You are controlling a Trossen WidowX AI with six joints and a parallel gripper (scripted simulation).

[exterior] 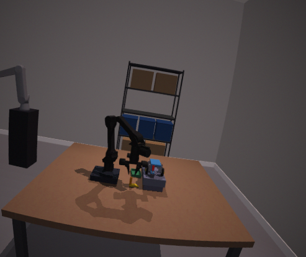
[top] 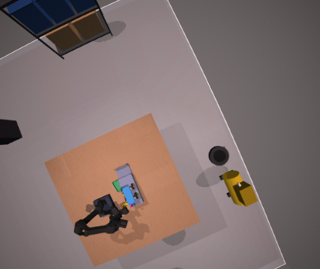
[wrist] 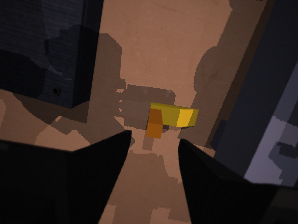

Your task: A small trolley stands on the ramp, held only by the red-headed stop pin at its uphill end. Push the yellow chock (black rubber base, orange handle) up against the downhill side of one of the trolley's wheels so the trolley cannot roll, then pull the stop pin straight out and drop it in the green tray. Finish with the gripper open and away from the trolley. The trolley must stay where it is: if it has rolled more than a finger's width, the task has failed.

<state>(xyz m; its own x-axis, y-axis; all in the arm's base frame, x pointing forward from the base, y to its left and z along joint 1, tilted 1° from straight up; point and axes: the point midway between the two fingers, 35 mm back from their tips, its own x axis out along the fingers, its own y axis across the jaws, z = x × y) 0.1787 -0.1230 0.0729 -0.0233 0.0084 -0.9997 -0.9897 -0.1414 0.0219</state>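
Now: the yellow chock 20 mm ahead of my gripper tip and 60 mm below it. The rest, counted from my gripper tip: blue trolley (150 mm ahead, 120 mm to the left, 30 mm above); grey ramp (150 mm ahead, 130 mm to the left, 40 mm below); red-headed stop pin (130 mm ahead, 10 mm to the left, 40 mm above).
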